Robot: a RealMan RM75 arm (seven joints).
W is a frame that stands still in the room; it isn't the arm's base.
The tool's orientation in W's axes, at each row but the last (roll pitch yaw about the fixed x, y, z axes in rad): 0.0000, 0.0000, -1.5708; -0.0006, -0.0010, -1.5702; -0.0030, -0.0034, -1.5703; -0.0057, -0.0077, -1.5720; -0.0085, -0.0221, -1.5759; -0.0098, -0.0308, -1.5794; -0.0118, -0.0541, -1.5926; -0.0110, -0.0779, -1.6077; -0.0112, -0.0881, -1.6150; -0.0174, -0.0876, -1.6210
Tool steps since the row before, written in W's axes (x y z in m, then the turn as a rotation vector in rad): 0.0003, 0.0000, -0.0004, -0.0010, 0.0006, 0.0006; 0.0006, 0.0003, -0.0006, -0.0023, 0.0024, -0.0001; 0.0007, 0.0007, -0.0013, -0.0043, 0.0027, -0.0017; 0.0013, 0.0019, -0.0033, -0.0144, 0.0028, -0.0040; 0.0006, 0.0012, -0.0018, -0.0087, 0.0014, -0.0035; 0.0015, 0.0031, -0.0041, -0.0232, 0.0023, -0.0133; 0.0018, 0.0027, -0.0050, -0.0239, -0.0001, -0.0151; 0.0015, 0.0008, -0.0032, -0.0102, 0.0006, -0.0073; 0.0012, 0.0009, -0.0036, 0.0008, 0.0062, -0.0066; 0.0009, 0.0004, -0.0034, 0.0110, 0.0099, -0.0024
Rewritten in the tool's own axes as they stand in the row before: 0.0000, 0.0003, -0.0004, -0.0006, -0.0010, 0.0006; -0.0003, 0.0006, -0.0006, -0.0024, -0.0023, -0.0001; -0.0007, 0.0007, -0.0013, -0.0027, -0.0043, -0.0017; -0.0019, 0.0013, -0.0033, -0.0028, -0.0144, -0.0041; -0.0012, 0.0006, -0.0018, -0.0014, -0.0087, -0.0035; -0.0032, 0.0015, -0.0040, -0.0025, -0.0231, -0.0135; -0.0030, 0.0018, -0.0048, -0.0002, -0.0237, -0.0154; -0.0011, 0.0015, -0.0031, -0.0008, -0.0101, -0.0074; -0.0013, 0.0012, -0.0035, -0.0068, 0.0006, -0.0060; -0.0007, 0.0009, -0.0033, -0.0106, 0.0105, -0.0013
